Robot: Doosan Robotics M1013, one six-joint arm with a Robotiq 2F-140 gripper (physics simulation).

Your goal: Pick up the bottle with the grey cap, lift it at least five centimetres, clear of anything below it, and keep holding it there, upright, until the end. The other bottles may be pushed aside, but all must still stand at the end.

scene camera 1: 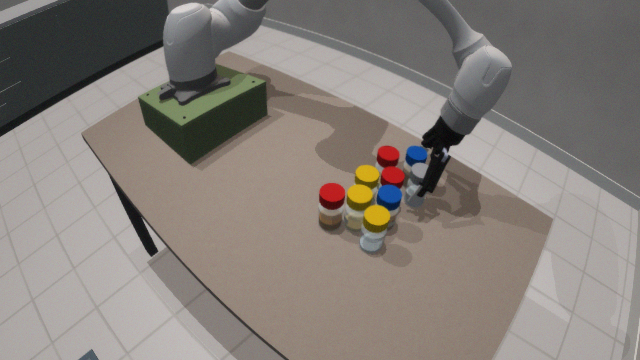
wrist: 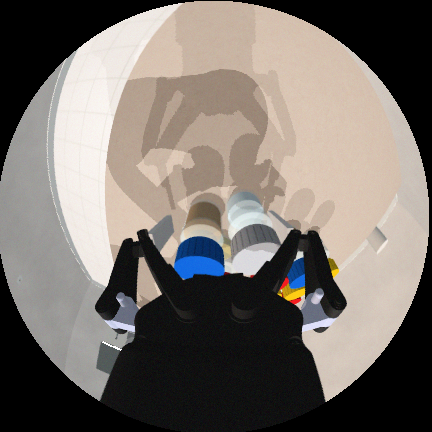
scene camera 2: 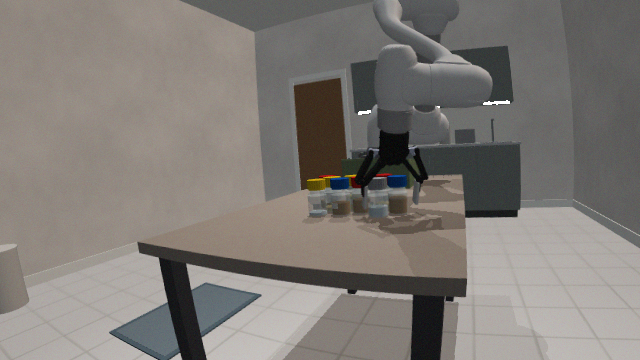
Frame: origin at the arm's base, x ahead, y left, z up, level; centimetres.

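Seen in the pictures: gripper, between the fingertips: (wrist: 219,221) (scene camera 2: 390,204); arm's base, origin of its link: (scene camera 1: 194,86).
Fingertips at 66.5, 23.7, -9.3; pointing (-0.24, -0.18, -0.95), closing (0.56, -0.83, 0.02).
Observation:
Pixels of each thing's top centre, then the offset from my fingertips to it, as dx, dy, dz. Level surfaces: height alone.
- grey-capped bottle, centre of its top: (wrist: 258,260) (scene camera 1: 422,170) (scene camera 2: 376,178) +2.8, -2.7, +7.8
- table, height of its surface: dz -2.7
- red-capped bottle, centre of its top: (scene camera 1: 393,174) (scene camera 2: 360,176) -1.3, -9.2, +7.8
- yellow-capped bottle, centre of its top: (scene camera 1: 377,215) (scene camera 2: 315,179) +3.9, -21.0, +7.8
The grey-capped bottle (scene camera 1: 419,173) (scene camera 2: 378,198) (wrist: 255,245) stands upright on the table (scene camera 1: 280,280) (scene camera 2: 300,250). My gripper (scene camera 1: 427,185) (scene camera 2: 390,199) (wrist: 219,221) is wide open, pointing down around the height of the bottles. In the wrist view the grey-capped bottle and a blue-capped bottle (scene camera 1: 416,155) (scene camera 2: 397,197) (wrist: 200,256) stand side by side in the span between the fingers, the grey one nearer the right finger. In scene camera 2 one finger is close beside the grey-capped bottle, on its left. In scene camera 1 a finger partly hides the grey-capped bottle.
A red-capped bottle (scene camera 1: 392,177) and another blue-capped bottle (scene camera 1: 389,197) (scene camera 2: 340,196) stand close by. More upright bottles with red and yellow caps stand beyond, including a yellow-capped bottle (scene camera 1: 376,220) (scene camera 2: 316,197). The green base block (scene camera 1: 225,125) is farther back.

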